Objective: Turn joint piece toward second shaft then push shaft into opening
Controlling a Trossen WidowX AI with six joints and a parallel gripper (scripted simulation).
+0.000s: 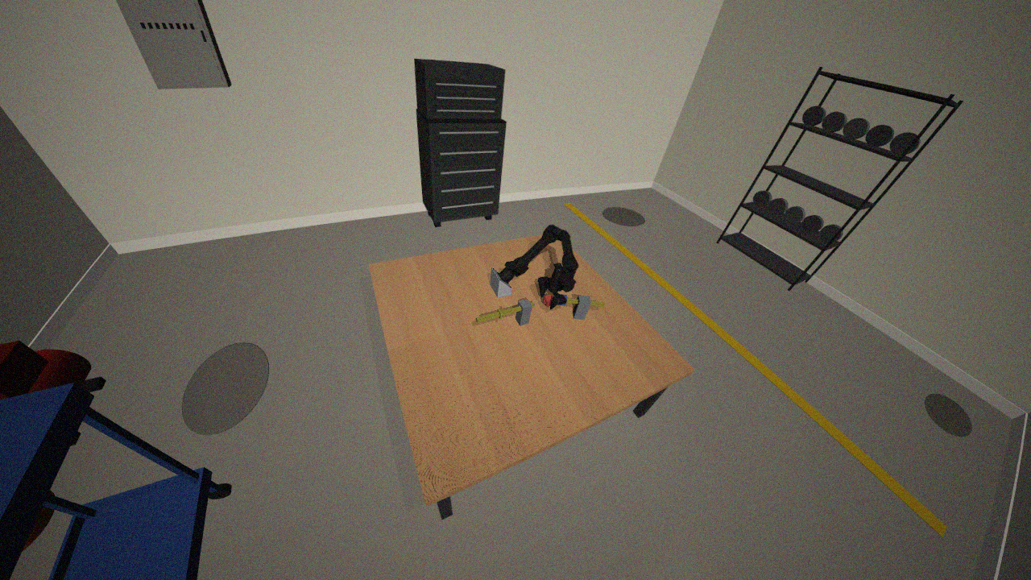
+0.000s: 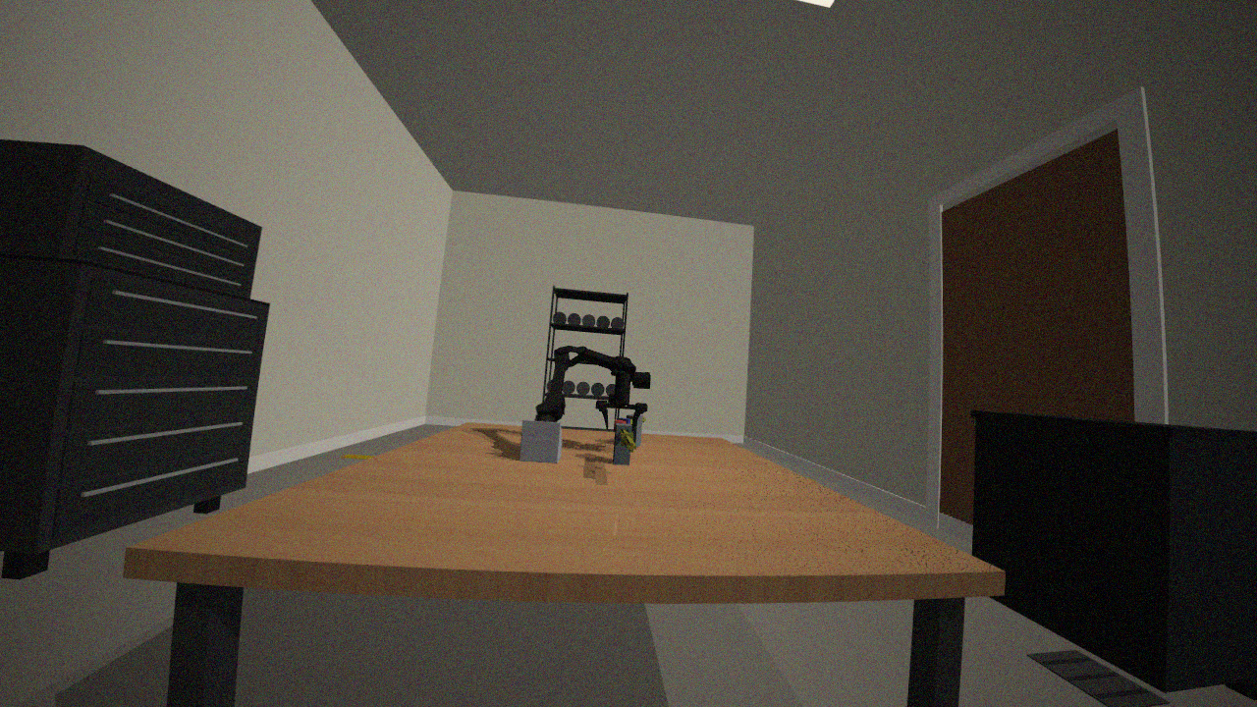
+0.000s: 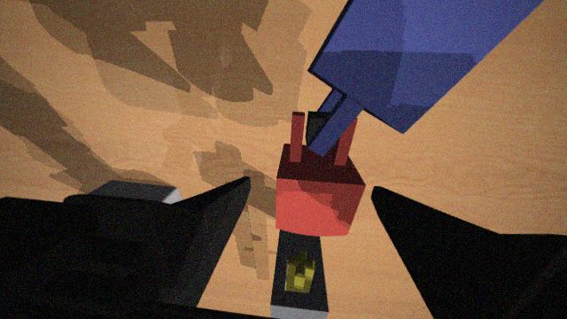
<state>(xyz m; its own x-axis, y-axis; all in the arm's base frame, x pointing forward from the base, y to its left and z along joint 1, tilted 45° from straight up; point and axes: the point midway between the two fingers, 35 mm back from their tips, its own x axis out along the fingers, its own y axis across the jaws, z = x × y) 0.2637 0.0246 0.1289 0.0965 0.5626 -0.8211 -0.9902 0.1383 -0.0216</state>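
The red square block is 20 mm to the left of my gripper tip and 10 mm above it.
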